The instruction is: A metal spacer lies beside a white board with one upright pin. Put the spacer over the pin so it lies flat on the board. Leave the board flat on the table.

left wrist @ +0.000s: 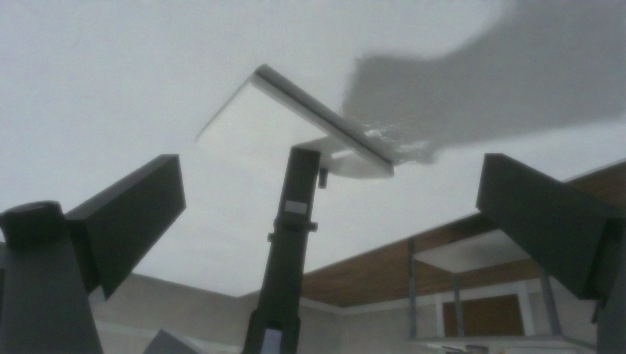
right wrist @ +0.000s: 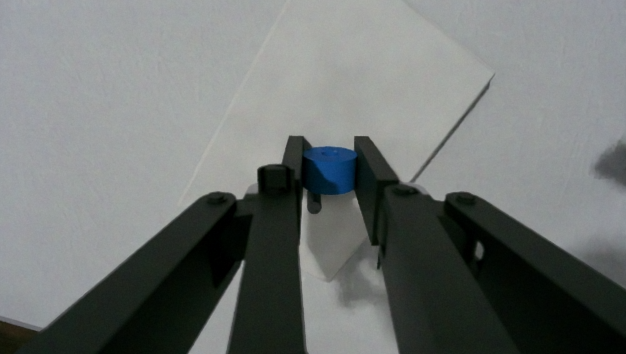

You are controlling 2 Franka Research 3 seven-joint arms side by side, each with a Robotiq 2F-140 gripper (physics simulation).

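Note:
The white board lies flat on the table. Its dark upright pin shows right of the right gripper's finger in the left wrist view and just below the spacer in the right wrist view. The spacer is a short blue cylinder with a small hole in its top. My right gripper is shut on it beside the pin. Whether the spacer touches the board is unclear; the finger hides it in the left wrist view. My left gripper is open and empty, away from the board.
The white table surrounds the board. Its edge and the brown wooden floor show low in both views. A grey-framed shelf unit stands beyond the table at the lower right of the left wrist view.

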